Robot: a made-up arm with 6 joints.
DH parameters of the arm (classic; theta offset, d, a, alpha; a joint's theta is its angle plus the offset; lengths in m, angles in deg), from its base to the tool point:
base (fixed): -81.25 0 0.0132 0
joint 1: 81.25 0.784 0.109 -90
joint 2: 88.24 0 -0.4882 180
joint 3: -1.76 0.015 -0.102 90
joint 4: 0 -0.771 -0.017 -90
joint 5: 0 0.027 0.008 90
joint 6: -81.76 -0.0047 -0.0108 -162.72
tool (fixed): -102.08 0.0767 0 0
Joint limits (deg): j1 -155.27..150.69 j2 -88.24..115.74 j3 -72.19..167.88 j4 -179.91..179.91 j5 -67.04..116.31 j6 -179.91..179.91
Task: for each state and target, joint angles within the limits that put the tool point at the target. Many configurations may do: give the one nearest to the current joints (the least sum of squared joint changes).
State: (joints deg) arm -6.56 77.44 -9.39 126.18 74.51 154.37
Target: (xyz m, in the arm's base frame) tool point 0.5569 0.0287 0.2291
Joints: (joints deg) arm -3.45 65.42 -28.65 128.74 79.02 154.69
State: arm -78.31 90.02 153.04 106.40 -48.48 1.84
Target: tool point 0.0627 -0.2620 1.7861
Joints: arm -64.16 63.50 162.67 110.78 -44.38 3.49
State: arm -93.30 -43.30 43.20 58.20 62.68 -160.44
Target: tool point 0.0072 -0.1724 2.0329
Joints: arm -105.93 -19.78 43.54 52.87 55.27 -159.37
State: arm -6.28 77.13 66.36 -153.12 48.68 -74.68
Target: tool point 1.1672 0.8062 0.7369
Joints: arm 36.25 81.16 68.55 -154.59 45.78 -73.51
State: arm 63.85 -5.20 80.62 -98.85 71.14 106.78
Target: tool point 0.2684 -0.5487 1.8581
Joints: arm 106.28 -28.26 92.69 -92.95 66.31 106.53
